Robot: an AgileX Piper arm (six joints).
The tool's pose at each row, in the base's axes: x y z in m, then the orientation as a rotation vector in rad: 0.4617 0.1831 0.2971 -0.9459 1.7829 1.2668; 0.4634 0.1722 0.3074 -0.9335 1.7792 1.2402; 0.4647 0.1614 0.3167 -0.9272 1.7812 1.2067; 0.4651 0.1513 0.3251 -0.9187 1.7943 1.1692; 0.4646 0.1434 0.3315 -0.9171 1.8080 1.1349; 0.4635 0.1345 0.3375 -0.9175 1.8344 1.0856; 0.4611 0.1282 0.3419 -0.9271 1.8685 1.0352; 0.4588 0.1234 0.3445 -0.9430 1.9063 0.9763; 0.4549 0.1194 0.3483 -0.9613 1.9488 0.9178; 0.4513 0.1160 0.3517 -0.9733 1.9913 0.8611; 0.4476 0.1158 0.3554 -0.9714 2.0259 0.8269; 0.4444 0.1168 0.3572 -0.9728 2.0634 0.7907; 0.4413 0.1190 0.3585 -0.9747 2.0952 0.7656; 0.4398 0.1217 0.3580 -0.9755 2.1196 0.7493; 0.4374 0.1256 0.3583 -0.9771 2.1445 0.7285
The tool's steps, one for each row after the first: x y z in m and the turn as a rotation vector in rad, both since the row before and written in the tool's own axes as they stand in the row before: -0.0082 0.0001 -0.0127 0.0228 -0.0097 -0.0102; -0.0073 -0.0002 -0.0123 0.0261 -0.0019 -0.0128; -0.0062 0.0000 -0.0116 0.0316 0.0051 -0.0075; -0.0043 0.0003 -0.0092 0.0266 0.0098 -0.0083; -0.0035 0.0001 -0.0102 0.0378 0.0211 -0.0091; -0.0018 0.0012 -0.0078 0.0352 0.0327 -0.0090; -0.0003 0.0009 -0.0059 0.0382 0.0402 -0.0131; -0.0006 0.0027 -0.0062 0.0364 0.0461 -0.0109; -0.0003 0.0024 -0.0055 0.0367 0.0437 -0.0064; -0.0014 0.0039 -0.0032 0.0255 0.0293 0.0056; -0.0004 0.0036 -0.0012 0.0251 0.0338 0.0049; -0.0004 0.0040 -0.0001 0.0166 0.0288 0.0059; 0.0000 0.0026 0.0018 0.0106 0.0217 0.0060; -0.0007 0.0042 0.0018 0.0133 0.0230 0.0044
